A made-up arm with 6 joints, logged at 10 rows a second.
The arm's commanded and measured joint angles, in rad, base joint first. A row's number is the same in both.
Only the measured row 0 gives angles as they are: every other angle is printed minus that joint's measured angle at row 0.
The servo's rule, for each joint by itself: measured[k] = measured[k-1] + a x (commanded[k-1-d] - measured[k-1]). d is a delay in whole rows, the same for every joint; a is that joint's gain. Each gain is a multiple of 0.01, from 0.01 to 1. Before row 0 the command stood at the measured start. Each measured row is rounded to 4 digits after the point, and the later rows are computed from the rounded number. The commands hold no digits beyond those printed.
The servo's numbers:
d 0
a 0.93 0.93 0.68 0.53 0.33 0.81
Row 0, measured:
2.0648 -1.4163 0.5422 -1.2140 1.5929 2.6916
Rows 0 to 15, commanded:
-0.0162 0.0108 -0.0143 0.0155 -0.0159 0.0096
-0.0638 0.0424 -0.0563 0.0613 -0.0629 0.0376
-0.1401 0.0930 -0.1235 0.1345 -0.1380 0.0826
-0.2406 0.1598 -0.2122 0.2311 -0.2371 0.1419
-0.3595 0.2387 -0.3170 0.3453 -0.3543 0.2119
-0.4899 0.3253 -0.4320 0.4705 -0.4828 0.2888
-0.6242 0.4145 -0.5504 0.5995 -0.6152 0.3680
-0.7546 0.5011 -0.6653 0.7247 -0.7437 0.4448
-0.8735 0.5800 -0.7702 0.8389 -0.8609 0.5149
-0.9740 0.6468 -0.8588 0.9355 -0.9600 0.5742
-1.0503 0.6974 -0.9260 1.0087 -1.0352 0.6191
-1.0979 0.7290 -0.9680 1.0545 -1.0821 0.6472
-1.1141 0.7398 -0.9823 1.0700 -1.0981 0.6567
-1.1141 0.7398 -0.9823 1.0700 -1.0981 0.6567
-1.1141 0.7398 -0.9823 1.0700 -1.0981 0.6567
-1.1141 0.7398 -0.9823 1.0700 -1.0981 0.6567
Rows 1 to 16, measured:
-0.0151 0.0100 -0.0097 0.0082 -0.0052 0.0078
-0.0604 0.0401 -0.0414 0.0363 -0.0242 0.0319
-0.1345 0.0893 -0.0972 0.0883 -0.0618 0.0730
-0.2332 0.1549 -0.1754 0.1640 -0.1196 0.1288
-0.3507 0.2328 -0.2717 0.2601 -0.1971 0.1961
-0.4802 0.3188 -0.3807 0.3716 -0.2914 0.2712
-0.6141 0.4078 -0.4961 0.4924 -0.3983 0.3496
-0.7448 0.4946 -0.6112 0.6155 -0.5123 0.4267
-0.8645 0.5740 -0.7193 0.7339 -0.6273 0.4981
-0.9663 0.6417 -0.8142 0.8407 -0.7371 0.5597
-1.0444 0.6935 -0.8902 0.9297 -0.8355 0.6078
-1.0942 0.7265 -0.9431 0.9958 -0.9169 0.6397
-1.1127 0.7389 -0.9698 1.0351 -0.9767 0.6535
-1.1140 0.7397 -0.9783 1.0536 -1.0168 0.6561
-1.1141 0.7398 -0.9810 1.0623 -1.0436 0.6566
-1.1141 0.7398 -0.9819 1.0664 -1.0616 0.6567

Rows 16 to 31, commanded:
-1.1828 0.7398 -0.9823 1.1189 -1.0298 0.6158
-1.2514 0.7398 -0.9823 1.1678 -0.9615 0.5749
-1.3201 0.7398 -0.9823 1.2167 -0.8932 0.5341
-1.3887 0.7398 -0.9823 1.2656 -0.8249 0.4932
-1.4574 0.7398 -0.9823 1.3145 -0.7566 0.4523
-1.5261 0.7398 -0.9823 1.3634 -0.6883 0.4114
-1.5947 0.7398 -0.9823 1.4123 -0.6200 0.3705
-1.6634 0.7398 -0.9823 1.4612 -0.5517 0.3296
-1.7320 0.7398 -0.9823 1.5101 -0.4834 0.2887
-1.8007 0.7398 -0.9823 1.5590 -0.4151 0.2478
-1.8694 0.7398 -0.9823 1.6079 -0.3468 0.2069
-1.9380 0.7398 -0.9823 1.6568 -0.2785 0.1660
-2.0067 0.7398 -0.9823 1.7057 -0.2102 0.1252
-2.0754 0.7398 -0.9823 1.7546 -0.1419 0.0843
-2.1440 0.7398 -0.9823 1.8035 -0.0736 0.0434
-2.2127 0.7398 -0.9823 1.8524 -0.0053 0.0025
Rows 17 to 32, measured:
-1.1780 0.7398 -0.9822 1.0942 -1.0511 0.6236
-1.2463 0.7398 -0.9823 1.1332 -1.0215 0.5842
-1.3149 0.7398 -0.9823 1.1775 -0.9792 0.5436
-1.3835 0.7398 -0.9823 1.2242 -0.9283 0.5028
-1.4522 0.7398 -0.9823 1.2721 -0.8716 0.4619
-1.5209 0.7398 -0.9823 1.3205 -0.8111 0.4210
-1.5895 0.7398 -0.9823 1.3692 -0.7480 0.3801
-1.6582 0.7398 -0.9823 1.4180 -0.6832 0.3392
-1.7268 0.7398 -0.9823 1.4668 -0.6173 0.2983
-1.7955 0.7398 -0.9823 1.5157 -0.5506 0.2574
-1.8642 0.7398 -0.9823 1.5646 -0.4833 0.2165
-1.9328 0.7398 -0.9823 1.6135 -0.4157 0.1756
-2.0015 0.7398 -0.9823 1.6624 -0.3479 0.1348
-2.0702 0.7398 -0.9823 1.7113 -0.2799 0.0939
-2.1388 0.7398 -0.9823 1.7602 -0.2118 0.0530
-2.2075 0.7398 -0.9823 1.8091 -0.1437 0.0121

